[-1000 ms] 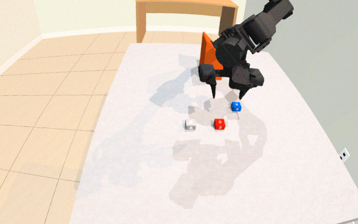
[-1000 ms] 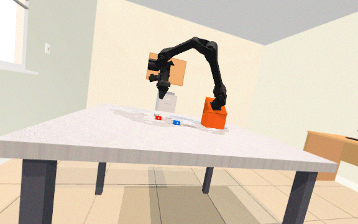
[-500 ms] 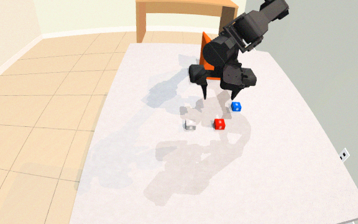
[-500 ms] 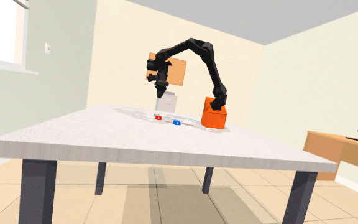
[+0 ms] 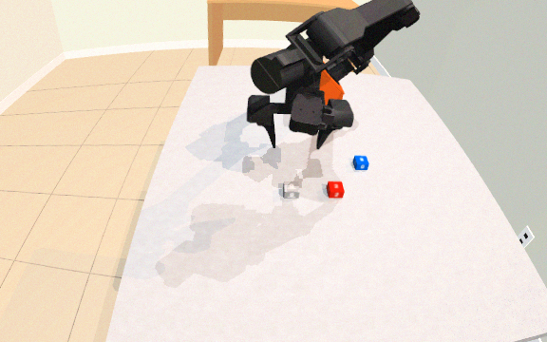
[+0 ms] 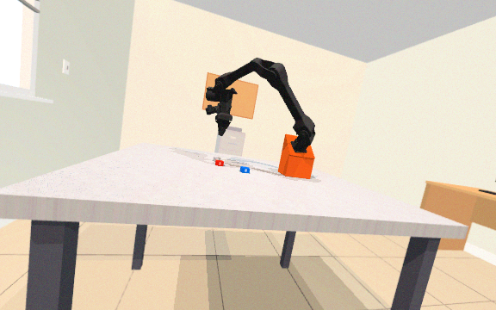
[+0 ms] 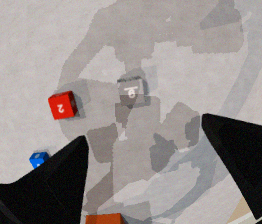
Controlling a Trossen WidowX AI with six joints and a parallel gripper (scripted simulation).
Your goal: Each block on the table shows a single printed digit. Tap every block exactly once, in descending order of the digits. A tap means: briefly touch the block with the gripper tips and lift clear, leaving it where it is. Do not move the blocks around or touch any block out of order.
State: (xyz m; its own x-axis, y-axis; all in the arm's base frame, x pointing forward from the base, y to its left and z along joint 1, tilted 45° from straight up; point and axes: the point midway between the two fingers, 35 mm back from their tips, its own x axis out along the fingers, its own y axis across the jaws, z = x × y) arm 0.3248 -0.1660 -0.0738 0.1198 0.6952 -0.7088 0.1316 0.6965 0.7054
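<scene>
Right now the white-grey block is 11 cm below my gripper tip. From my gripper tip the other things lie so: blue block 19 cm to the left, 11 cm below, 8 cm behind; red block 11 cm below, 10 cm to the left, 1 cm ahead.
</scene>
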